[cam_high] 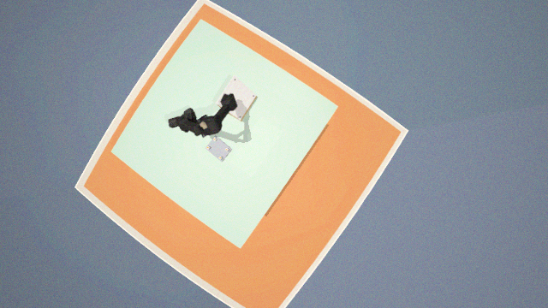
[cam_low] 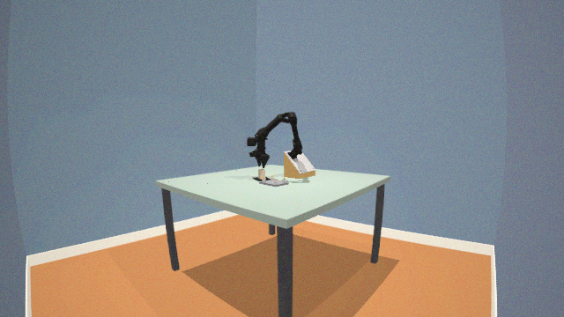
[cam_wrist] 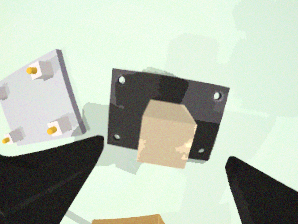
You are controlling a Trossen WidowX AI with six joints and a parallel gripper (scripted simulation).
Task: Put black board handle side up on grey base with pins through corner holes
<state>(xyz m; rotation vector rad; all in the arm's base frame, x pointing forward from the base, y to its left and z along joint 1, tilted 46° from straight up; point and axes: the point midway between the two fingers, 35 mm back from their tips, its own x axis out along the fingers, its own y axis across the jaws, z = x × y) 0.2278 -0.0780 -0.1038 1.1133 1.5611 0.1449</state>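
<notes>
Now: gripper tip 70 mm above the black board. Round my gripper tip: grey base: 180 mm to the left, 100 mm ahead, 80 mm below.
</notes>
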